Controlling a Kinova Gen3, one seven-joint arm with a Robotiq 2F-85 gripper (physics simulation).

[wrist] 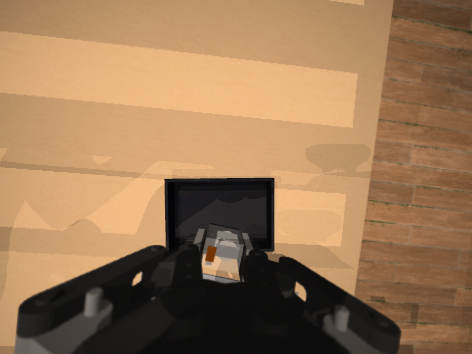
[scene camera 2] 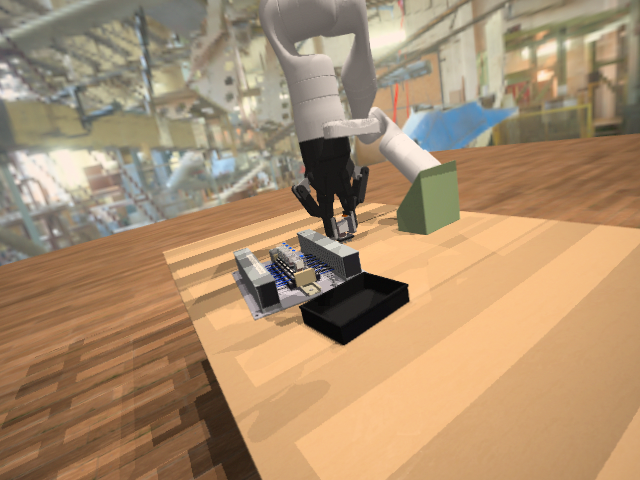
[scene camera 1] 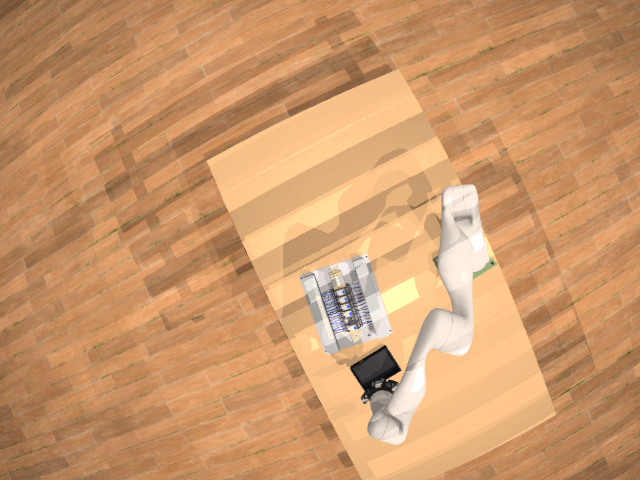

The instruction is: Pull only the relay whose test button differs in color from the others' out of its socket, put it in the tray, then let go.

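Seen in the pictures: gripper, fingertip midpoint: (wrist: 221, 241) (scene camera 2: 343, 235) (scene camera 1: 378, 382); arm's base, origin of the base link: (scene camera 2: 432, 180) (scene camera 1: 473, 261).
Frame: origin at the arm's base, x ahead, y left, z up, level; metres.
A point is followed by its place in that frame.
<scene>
A clear relay with an orange test button (scene camera 2: 343, 226) @(y 0.247, x 0.482, z 0.036 m) (wrist: 223, 257) @(y 0.236, x 0.480, z 0.049 m) is upright between the fingertips of my gripper (scene camera 2: 341, 229) @(y 0.234, x 0.478, z 0.017 m) (wrist: 221, 241) @(y 0.234, x 0.478, z 0.017 m). My gripper is shut on it, well above the table. The black tray (scene camera 1: 375, 365) @(y 0.222, x 0.472, z -0.127 m) (scene camera 2: 323, 322) @(y 0.250, x 0.554, z -0.105 m) (wrist: 200, 202) @(y 0.240, x 0.440, z -0.128 m) has a bare floor. In the wrist view the relay overlaps the tray's near part; in scene camera 1 the gripper body covers the tray's lower edge and hides the fingertips. Relays with blue buttons (scene camera 1: 347, 313) @(y -0.022, x 0.477, z -0.062 m) (scene camera 2: 289, 254) @(y -0.036, x 0.474, z -0.074 m) stand in a row in their sockets.
The grey mounting plate (scene camera 1: 383, 332) (scene camera 2: 256, 314) @(y 0.081, x 0.617, z -0.129 m) with blue wires stands beside the tray. Tall grey wire ducts (scene camera 1: 319, 317) (scene camera 2: 330, 254) flank the relay row. The green arm base (scene camera 1: 485, 269) @(y 0.036, x -0.014, z 0.042 m) (scene camera 2: 440, 198) @(y 0.046, x 0.025, z -0.045 m) stands on the table (scene camera 1: 465, 382) @(y 0.457, x 0.179, z -0.130 m) (scene camera 2: 439, 361) @(y 0.416, x 0.478, z -0.131 m).
</scene>
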